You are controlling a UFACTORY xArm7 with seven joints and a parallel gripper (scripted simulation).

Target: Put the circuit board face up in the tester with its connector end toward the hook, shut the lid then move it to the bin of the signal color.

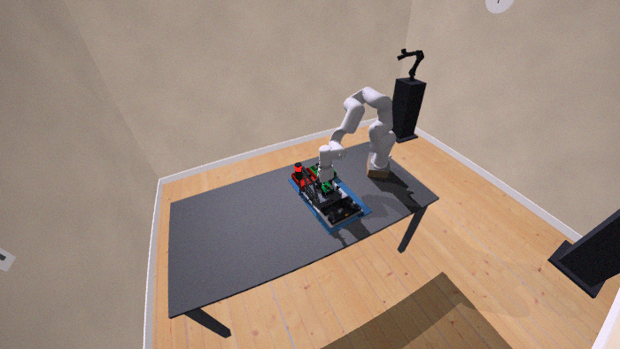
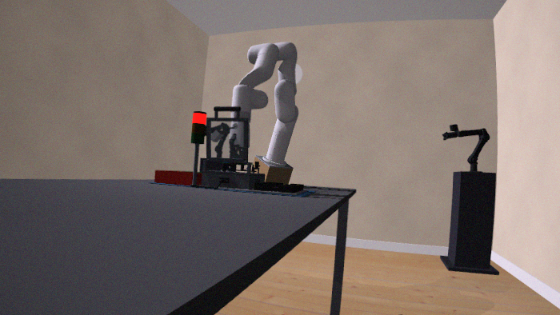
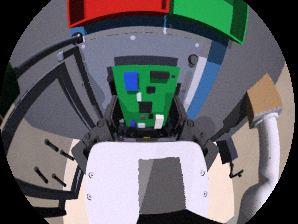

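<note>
My hand is 10 mm to the right of the tester plate and 30 mm above it. Round my hand: green circuit board: 10 mm below; then red bin: 70 mm ahead, 190 mm to the right, 90 mm below; then clear lid: 120 mm ahead, 10 mm to the left, 80 mm above.
</note>
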